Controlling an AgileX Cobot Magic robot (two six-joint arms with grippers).
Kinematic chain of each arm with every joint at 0, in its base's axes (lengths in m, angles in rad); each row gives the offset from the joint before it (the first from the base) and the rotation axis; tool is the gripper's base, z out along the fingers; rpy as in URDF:
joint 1: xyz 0 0 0.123 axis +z
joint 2: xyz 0 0 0 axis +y
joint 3: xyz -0.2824 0 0.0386 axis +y
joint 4: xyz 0.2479 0 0.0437 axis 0.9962 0 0.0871
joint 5: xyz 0 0 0 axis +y
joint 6: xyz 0.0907 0 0.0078 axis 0.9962 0 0.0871
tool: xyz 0 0 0 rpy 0 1.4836 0
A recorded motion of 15 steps. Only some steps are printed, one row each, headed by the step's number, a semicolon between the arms.
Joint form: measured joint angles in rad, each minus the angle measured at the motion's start. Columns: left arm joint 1, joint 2, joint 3, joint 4, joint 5, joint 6; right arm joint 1, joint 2, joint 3, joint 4, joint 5, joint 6.
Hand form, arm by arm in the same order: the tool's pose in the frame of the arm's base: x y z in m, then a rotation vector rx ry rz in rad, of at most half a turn. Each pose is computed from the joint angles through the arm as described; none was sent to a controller.
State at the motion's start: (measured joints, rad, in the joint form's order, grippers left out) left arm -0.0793 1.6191 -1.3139 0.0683 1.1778 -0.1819; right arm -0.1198 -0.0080 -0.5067 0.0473 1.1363 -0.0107
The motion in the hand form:
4: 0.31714 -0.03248 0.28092 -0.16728 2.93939 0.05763; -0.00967 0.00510 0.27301 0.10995 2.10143 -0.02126
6: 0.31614 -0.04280 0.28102 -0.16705 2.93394 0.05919; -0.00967 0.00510 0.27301 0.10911 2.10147 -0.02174
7: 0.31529 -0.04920 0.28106 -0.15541 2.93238 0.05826; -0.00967 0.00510 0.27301 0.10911 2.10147 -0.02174
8: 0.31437 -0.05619 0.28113 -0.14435 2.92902 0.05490; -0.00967 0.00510 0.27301 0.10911 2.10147 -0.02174
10: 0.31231 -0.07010 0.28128 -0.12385 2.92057 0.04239; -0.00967 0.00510 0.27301 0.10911 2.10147 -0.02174
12: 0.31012 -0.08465 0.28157 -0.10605 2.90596 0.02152; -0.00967 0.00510 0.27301 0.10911 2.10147 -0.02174
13: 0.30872 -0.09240 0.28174 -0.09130 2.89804 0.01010; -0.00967 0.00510 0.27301 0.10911 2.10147 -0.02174
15: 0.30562 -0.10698 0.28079 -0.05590 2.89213 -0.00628; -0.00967 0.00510 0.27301 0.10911 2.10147 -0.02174
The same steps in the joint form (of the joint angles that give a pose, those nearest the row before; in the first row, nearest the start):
4: -0.0437 0.0008 0.0000 0.0113 -0.0118 -0.0793; 0.0000 0.0000 0.0000 0.0000 0.0000 0.0000
6: -0.0786 0.0008 0.0000 0.0208 -0.0139 -0.1173; 0.0000 0.0000 0.0000 0.0000 0.0000 -0.0008
7: -0.0997 0.0008 0.0000 0.0243 -0.0147 -0.1317; 0.0000 0.0000 0.0000 0.0000 0.0000 -0.0008
8: -0.1225 0.0008 0.0000 0.0270 -0.0174 -0.1480; 0.0000 0.0000 0.0000 0.0000 0.0000 -0.0008
10: -0.1668 0.0008 0.0000 0.0293 -0.0255 -0.1797; 0.0000 0.0000 0.0000 0.0000 0.0000 -0.0008
12: -0.2122 0.0008 0.0000 0.0293 -0.0410 -0.2141; 0.0000 0.0000 0.0000 0.0000 0.0000 -0.0008
13: -0.2364 0.0008 0.0000 0.0293 -0.0499 -0.2287; 0.0000 0.0000 0.0000 0.0000 0.0000 -0.0008
15: -0.2821 0.0045 0.0000 0.0293 -0.0609 -0.2507; 0.0000 0.0000 0.0000 0.0000 0.0000 -0.0008

